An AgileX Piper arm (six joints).
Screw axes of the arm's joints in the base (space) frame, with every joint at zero. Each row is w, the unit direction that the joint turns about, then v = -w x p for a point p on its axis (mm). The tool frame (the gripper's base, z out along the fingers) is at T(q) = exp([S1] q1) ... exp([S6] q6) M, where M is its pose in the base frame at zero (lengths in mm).
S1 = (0, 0, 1, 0.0, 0.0, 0.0)
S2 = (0, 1, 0, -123.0, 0.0, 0.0)
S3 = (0, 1, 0, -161.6, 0.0, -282.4)
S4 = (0.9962, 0, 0.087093, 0.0, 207.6, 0.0)
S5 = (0, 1, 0, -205.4, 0.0, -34.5)
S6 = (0.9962, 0, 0.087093, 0.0, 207.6, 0.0)
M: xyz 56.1 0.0 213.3 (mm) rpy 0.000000 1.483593 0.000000 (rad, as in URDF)
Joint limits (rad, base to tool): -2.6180..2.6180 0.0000..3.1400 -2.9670..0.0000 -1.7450..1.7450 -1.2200..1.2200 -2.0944..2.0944
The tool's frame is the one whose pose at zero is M.
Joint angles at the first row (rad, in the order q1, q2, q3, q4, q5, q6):
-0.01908, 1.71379, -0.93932, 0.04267, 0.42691, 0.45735
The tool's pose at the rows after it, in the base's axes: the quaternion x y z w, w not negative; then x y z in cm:
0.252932 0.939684 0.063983 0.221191 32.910 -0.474 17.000
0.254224 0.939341 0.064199 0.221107 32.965 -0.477 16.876
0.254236 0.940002 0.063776 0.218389 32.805 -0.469 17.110
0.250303 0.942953 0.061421 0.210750 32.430 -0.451 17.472
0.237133 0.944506 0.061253 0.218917 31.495 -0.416 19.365
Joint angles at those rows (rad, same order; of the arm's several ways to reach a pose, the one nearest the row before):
-0.01906, 1.72798, -0.94139, 0.04266, 0.40734, 0.47163
-0.01908, 1.73229, -0.94142, 0.04267, 0.40309, 0.47424
-0.01909, 1.72339, -0.94142, 0.04269, 0.41763, 0.47422
-0.01909, 1.70715, -0.93956, 0.04269, 0.44849, 0.46553
-0.01907, 1.63773, -0.93414, 0.04267, 0.49655, 0.44011

